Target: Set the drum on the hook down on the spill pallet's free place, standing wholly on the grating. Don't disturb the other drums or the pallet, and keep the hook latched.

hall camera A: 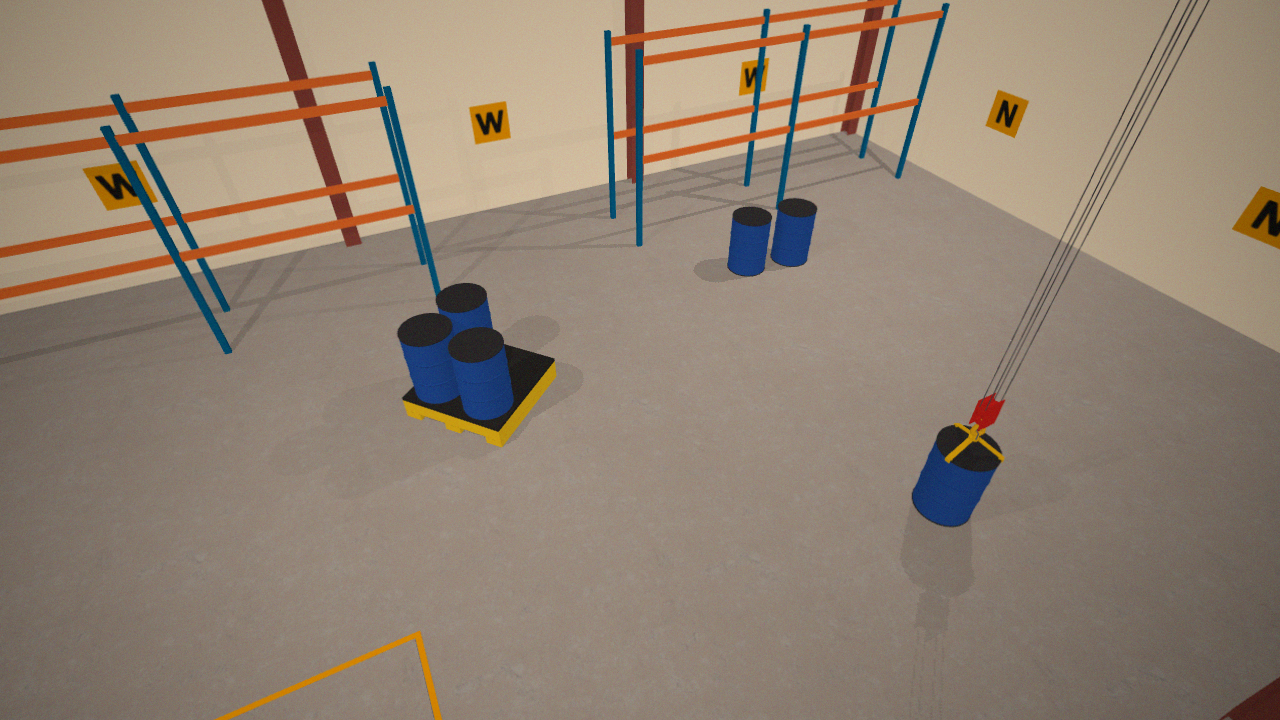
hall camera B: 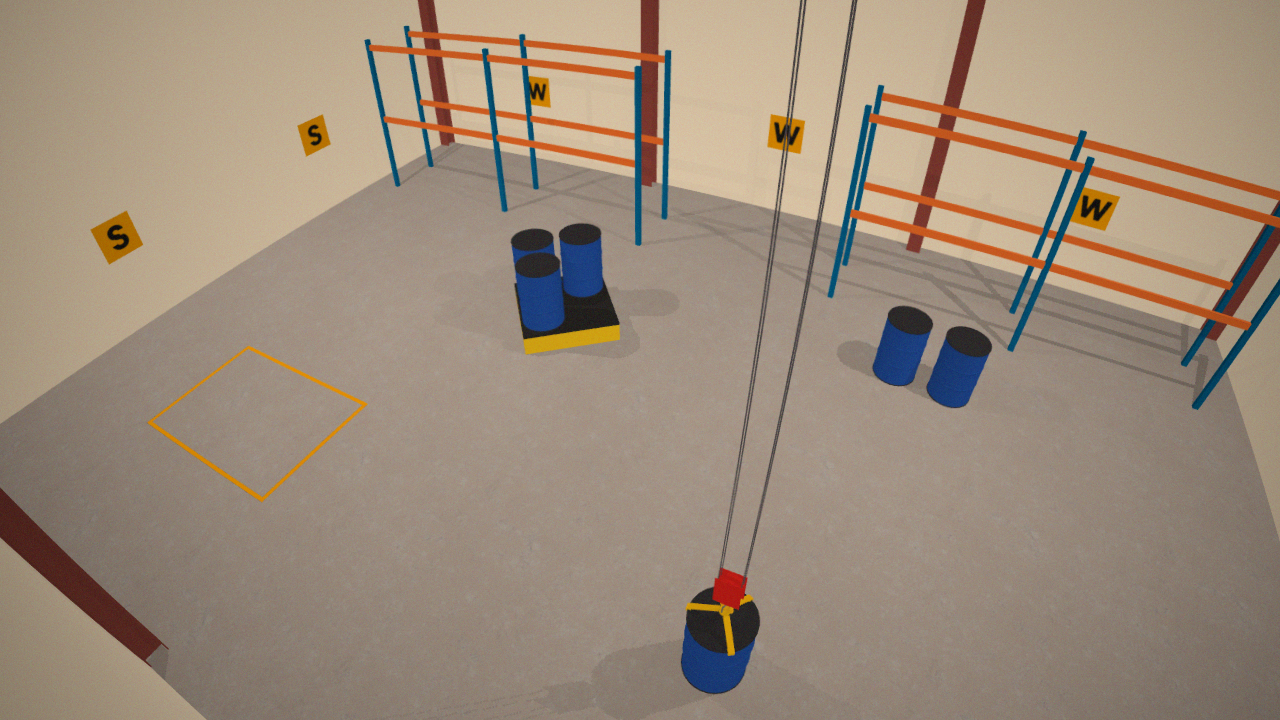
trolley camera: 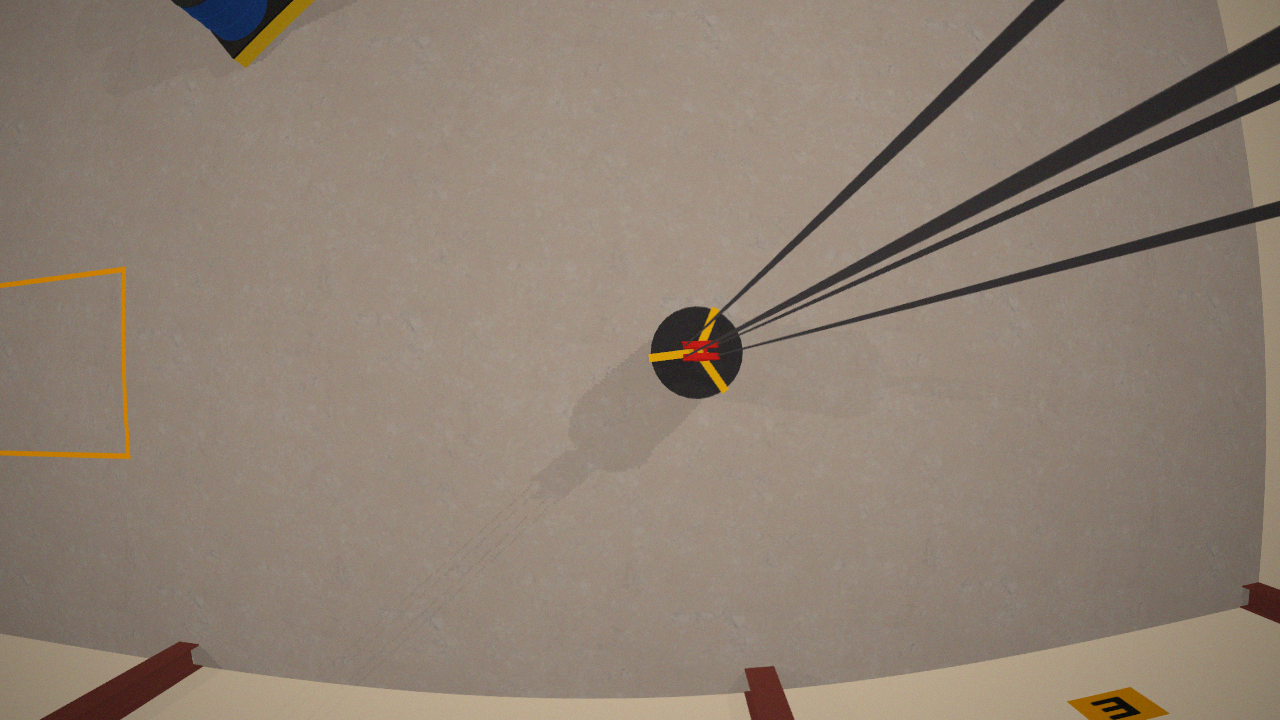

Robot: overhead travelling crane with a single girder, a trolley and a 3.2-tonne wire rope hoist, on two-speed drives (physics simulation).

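The blue drum (hall camera A: 951,490) (hall camera B: 715,664) (trolley camera: 673,376) with a black lid hangs nearly upright from the hook (hall camera A: 974,433) (hall camera B: 725,609) (trolley camera: 700,351) by a yellow three-armed lifter. The hook is shut on it; the latch is too small to make out. The drum is above the floor, well apart from the spill pallet (hall camera A: 529,404) (hall camera B: 572,340) (trolley camera: 273,34). The pallet is yellow with black grating and carries three blue drums. Its free place is the right back corner in hall camera A and the right front corner in hall camera B. In the trolley camera part of the pallet shows at the top left.
Two loose blue drums (hall camera A: 748,243) (hall camera A: 793,234) (hall camera B: 902,347) (hall camera B: 957,368) stand on the floor near the racks. Blue and orange racks (hall camera A: 639,152) (hall camera B: 638,161) stand along the W wall. An orange floor outline (hall camera A: 322,675) (hall camera B: 307,375) (trolley camera: 124,358) lies on the S side.
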